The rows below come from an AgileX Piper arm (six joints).
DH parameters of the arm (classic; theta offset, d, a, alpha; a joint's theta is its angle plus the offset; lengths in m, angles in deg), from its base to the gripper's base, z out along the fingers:
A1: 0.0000 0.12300 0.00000 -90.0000
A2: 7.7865 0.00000 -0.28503 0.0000
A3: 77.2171 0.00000 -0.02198 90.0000
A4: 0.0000 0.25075 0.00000 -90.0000
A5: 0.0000 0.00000 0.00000 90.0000
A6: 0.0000 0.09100 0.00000 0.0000
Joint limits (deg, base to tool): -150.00..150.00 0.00..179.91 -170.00..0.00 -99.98..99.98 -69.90..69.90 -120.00..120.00
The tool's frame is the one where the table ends.
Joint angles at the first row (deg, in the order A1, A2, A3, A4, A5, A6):
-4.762, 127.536, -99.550, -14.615, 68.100, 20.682
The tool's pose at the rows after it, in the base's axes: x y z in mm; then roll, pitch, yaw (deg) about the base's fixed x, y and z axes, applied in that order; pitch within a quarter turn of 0, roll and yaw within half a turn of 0:
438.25 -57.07 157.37 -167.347 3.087 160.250
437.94 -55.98 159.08 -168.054 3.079 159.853
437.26 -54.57 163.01 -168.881 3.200 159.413
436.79 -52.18 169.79 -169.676 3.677 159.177
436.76 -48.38 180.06 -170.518 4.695 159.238
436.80 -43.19 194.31 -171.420 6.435 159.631
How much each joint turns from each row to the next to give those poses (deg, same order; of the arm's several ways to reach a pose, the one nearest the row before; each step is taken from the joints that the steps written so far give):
0.000, -0.041, -0.001, 0.560, -0.089, 0.043
0.000, -0.253, 0.000, 0.751, 0.088, 0.050
0.021, -0.541, -0.005, 0.845, 0.223, 0.048
0.178, -0.812, -0.176, 0.706, 0.326, 0.043
0.389, -1.118, -0.436, 0.578, 0.347, 0.001
0.605, -1.524, -0.619, 0.395, 0.216, -0.041

